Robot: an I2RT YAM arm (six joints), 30 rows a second.
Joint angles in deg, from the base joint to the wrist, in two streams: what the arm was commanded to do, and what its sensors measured. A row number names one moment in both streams.
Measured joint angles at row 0:
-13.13, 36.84, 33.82, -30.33, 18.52, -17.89
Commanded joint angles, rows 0 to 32:
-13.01, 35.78, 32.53, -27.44, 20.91, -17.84
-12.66, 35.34, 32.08, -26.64, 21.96, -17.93
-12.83, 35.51, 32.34, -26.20, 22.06, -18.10
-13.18, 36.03, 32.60, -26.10, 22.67, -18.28
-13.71, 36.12, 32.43, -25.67, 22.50, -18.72
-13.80, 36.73, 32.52, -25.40, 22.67, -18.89
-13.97, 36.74, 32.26, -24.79, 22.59, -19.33
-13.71, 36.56, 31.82, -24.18, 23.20, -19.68
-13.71, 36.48, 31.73, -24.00, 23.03, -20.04
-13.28, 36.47, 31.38, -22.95, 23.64, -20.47
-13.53, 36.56, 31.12, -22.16, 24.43, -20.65
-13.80, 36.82, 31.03, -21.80, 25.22, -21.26
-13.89, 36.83, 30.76, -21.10, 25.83, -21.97
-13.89, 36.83, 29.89, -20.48, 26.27, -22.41
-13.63, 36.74, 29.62, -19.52, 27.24, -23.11
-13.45, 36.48, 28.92, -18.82, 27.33, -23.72
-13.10, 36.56, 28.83, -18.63, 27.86, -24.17
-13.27, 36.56, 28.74, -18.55, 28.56, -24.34
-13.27, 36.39, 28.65, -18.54, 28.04, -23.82
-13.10, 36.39, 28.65, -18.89, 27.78, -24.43
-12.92, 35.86, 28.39, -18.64, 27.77, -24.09
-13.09, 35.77, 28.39, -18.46, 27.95, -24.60
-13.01, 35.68, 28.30, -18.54, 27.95, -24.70
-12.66, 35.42, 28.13, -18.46, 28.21, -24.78
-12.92, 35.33, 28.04, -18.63, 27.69, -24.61
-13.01, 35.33, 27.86, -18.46, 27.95, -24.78
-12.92, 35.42, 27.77, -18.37, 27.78, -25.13
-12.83, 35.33, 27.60, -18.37, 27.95, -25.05
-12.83, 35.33, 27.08, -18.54, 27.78, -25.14
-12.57, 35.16, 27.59, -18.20, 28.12, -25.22
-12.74, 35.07, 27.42, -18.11, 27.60, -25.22
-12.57, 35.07, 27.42, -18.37, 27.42, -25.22
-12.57, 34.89, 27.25, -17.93, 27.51, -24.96
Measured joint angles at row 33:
-12.99, 35.77, 27.62, -19.25, 26.59, -24.91
